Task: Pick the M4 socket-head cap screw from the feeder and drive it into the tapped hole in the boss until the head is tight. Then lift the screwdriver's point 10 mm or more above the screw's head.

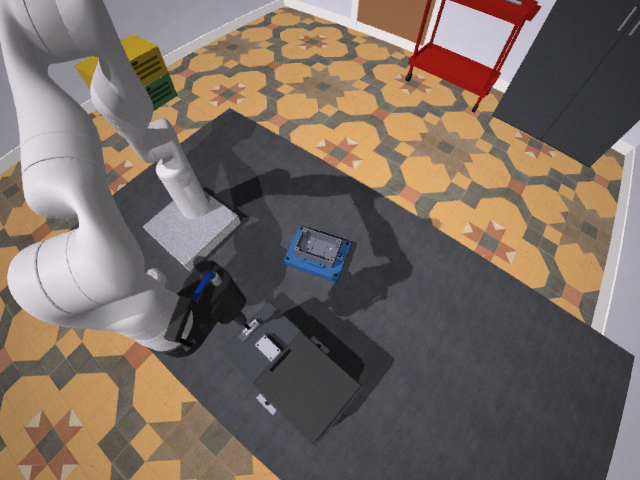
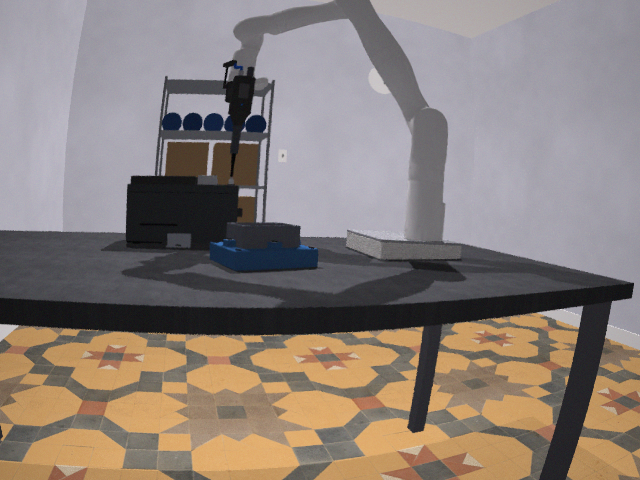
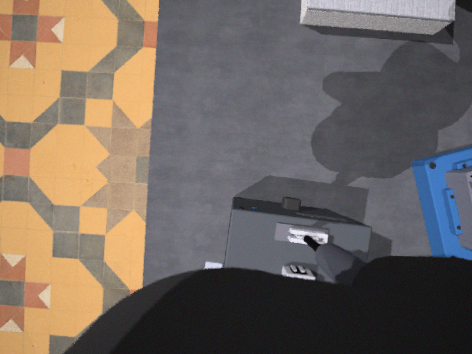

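Visible to me: a blue fixture [image 1: 294,262]; a dark feeder [image 2: 204,213].
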